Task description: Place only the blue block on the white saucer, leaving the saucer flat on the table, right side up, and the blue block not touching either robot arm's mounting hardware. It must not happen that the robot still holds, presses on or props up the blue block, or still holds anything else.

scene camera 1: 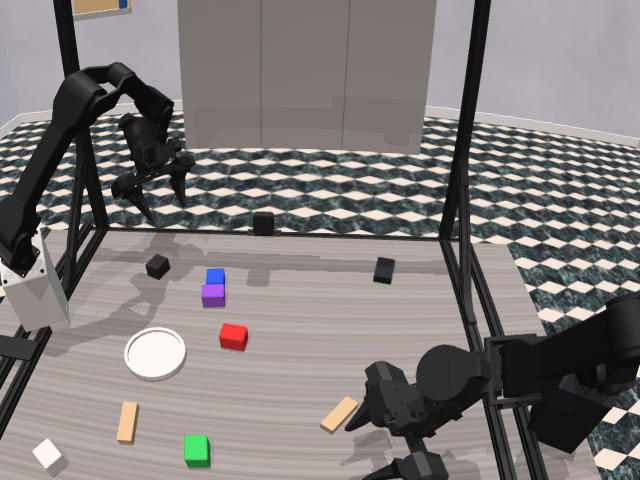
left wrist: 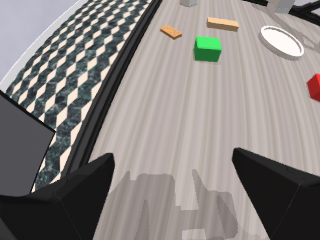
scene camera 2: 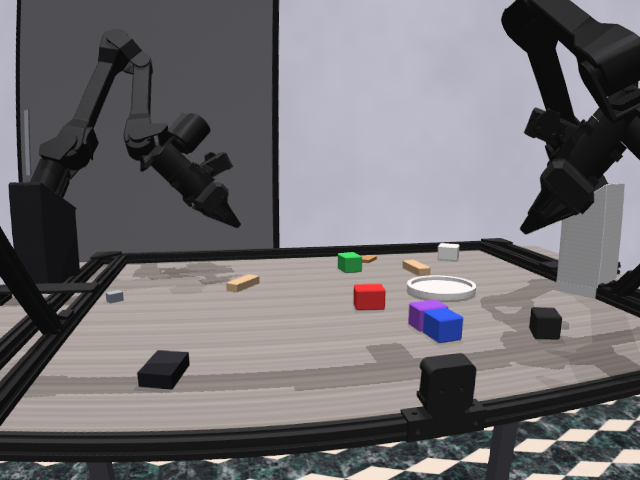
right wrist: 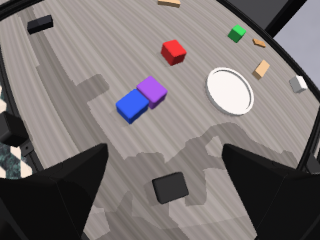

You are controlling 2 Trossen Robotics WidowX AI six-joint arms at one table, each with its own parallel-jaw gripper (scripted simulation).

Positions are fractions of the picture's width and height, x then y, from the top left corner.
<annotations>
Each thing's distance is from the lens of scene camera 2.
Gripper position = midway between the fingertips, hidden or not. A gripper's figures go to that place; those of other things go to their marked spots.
my left gripper (scene camera 2: 0.36, 0.47): 103 cm
my right gripper (scene camera 2: 0.82, 0.47): 67 cm
blue block (scene camera 2: 0.69, 0.68): 66 cm
white saucer (scene camera 2: 0.67, 0.60): 90 cm
red block (scene camera 2: 0.57, 0.62): 78 cm
The marked spots on the white saucer and the red block are 16 cm apart.
</annotations>
